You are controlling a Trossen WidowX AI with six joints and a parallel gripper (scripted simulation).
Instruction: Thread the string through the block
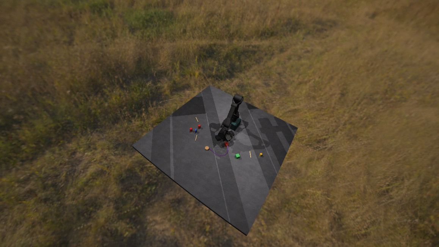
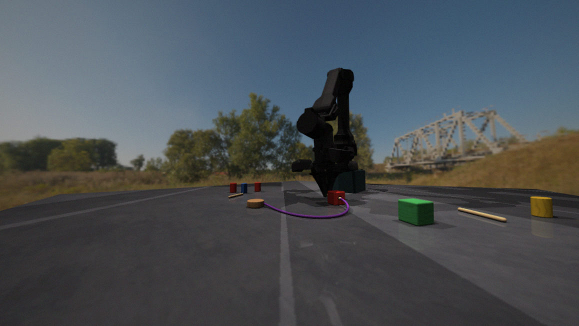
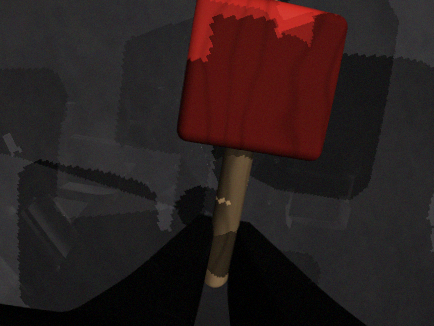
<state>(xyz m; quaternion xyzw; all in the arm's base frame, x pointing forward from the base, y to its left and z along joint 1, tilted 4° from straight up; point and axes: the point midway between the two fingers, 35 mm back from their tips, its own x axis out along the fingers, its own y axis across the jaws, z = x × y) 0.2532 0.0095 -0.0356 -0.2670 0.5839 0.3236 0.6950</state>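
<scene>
Now: the red block 30 mm ahead of my gripper tip, 30 mm to the left of it and 10 mm above it. Also, from my gripper tip: thin wooden stick: 30 mm ahead, 30 mm to the left, 10 mm above; then round wooden button: 160 mm ahead, 120 mm to the right; then green block: 110 mm ahead, 180 mm to the left, 10 mm above.
</scene>
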